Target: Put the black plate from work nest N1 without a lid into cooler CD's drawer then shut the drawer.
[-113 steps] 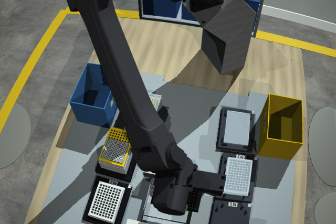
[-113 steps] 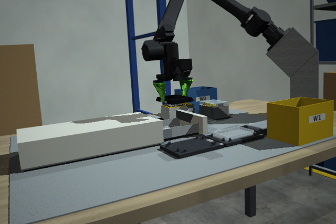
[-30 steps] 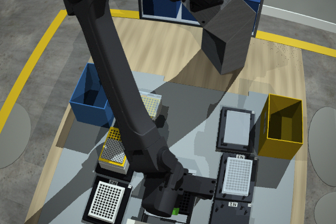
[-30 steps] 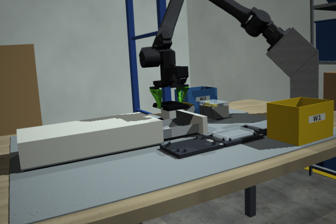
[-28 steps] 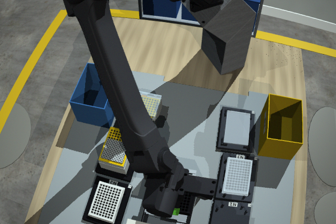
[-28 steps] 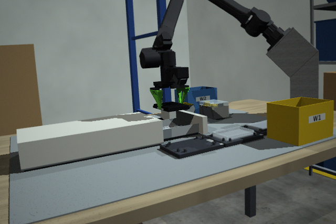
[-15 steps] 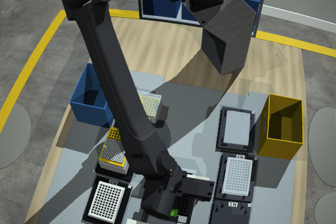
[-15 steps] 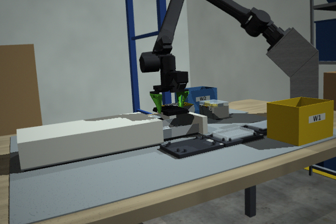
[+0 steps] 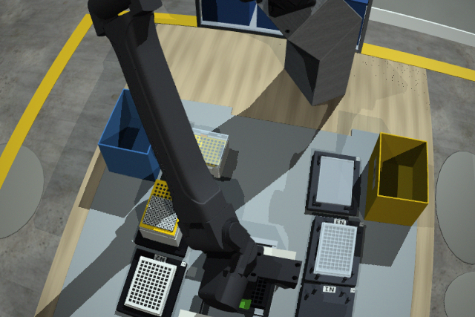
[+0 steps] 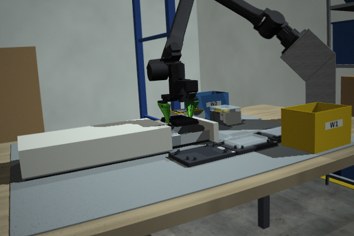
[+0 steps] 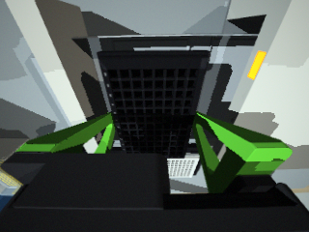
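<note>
The drawer is 50 mm below my hand and 40 mm ahead of it. Also, from my hand: white grid plate (190 mm to the right, 60 mm below, 10 mm behind); cooler CD (160 mm ahead, 50 mm below, 30 mm to the right); black plate (right at my hand).
</note>
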